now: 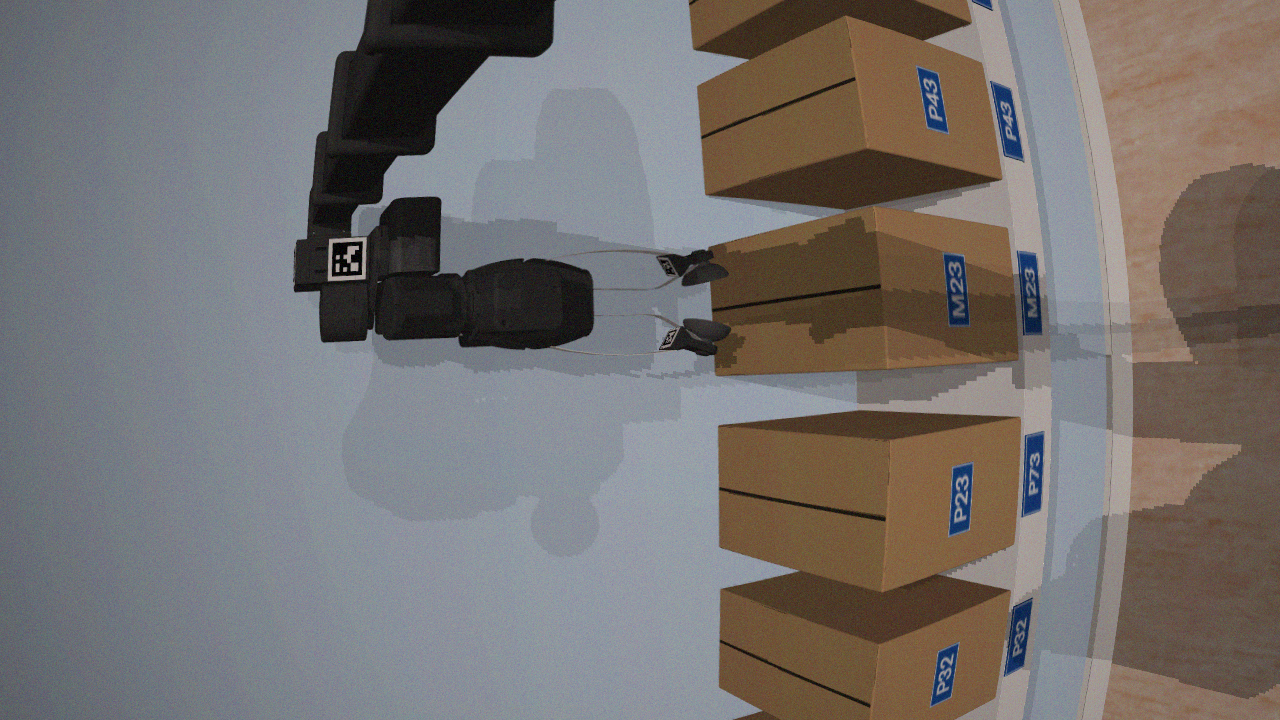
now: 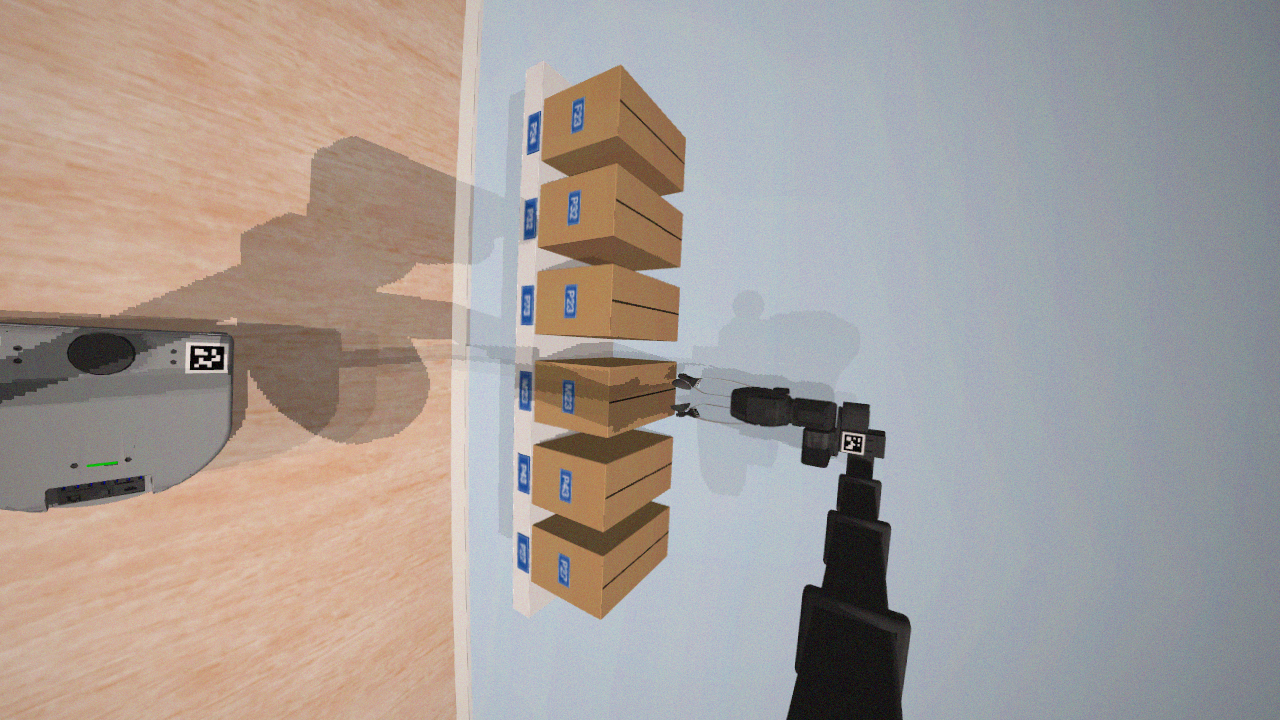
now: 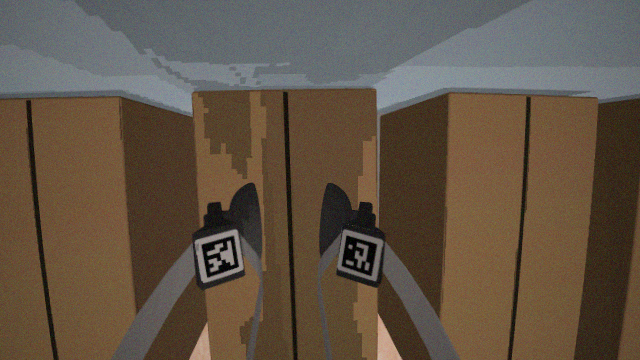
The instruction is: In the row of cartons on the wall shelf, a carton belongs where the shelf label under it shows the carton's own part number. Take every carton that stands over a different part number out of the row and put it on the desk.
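Frame: origin at the robot's base, x ahead, y left, z up, level; metres.
Where they show: gripper, fingertip midpoint: (image 1: pixel 724 302) (image 2: pixel 672 394); robot's base, link origin: (image 2: pixel 105 351).
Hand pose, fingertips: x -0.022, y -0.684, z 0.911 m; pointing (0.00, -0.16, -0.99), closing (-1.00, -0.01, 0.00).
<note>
Each offset is from my fingertips to the top centre of the thing. "pt": to the spot under its first point. Level surfaces: height alone.
Carton P23 {dx +0.166, dy +0.060, dz -0.029 m} (image 1: pixel 921 501) (image 2: pixel 644 308) (image 3: pixel 75 225) stands over label P73 {pt dx +0.158, dy +0.192, dz -0.224 m} (image 1: pixel 1033 474) (image 2: pixel 526 305). The end carton {dx +0.496, dy +0.072, dz -0.029 m} (image 2: pixel 572 138), whose small print looks like F23, stands over label P24 {pt dx +0.489, dy +0.204, dz -0.226 m} (image 2: pixel 533 132). Carton M23 {dx -0.001, dy +0.053, dz -0.029 m} (image 1: pixel 913 326) (image 2: pixel 581 402) (image 3: pixel 310 150), carton P43 {dx -0.168, dy +0.048, dz -0.029 m} (image 1: pixel 805 152) (image 2: pixel 568 505) (image 3: pixel 485 225), carton P32 {dx +0.330, dy +0.066, dz -0.029 m} (image 1: pixel 921 626) (image 2: pixel 590 237) and carton P27 {dx -0.332, dy +0.043, dz -0.029 m} (image 2: pixel 581 586) stand over matching labels. My gripper (image 1: pixel 707 301) (image 2: pixel 686 396) (image 3: pixel 291 208) points down, open and empty, at the top of carton M23; contact is unclear. The desk does not show.
The cartons stand upright, with narrow gaps, on the white shelf (image 1: pixel 1022 214) (image 2: pixel 531 174) against the pale blue wall (image 1: pixel 179 358) (image 2: pixel 1074 268). My arm (image 1: pixel 384 98) (image 2: pixel 850 644) reaches in beside the wall above the row. My base (image 2: pixel 116 411) stands on the wooden floor {dz -0.910 m} (image 2: pixel 313 582).
</note>
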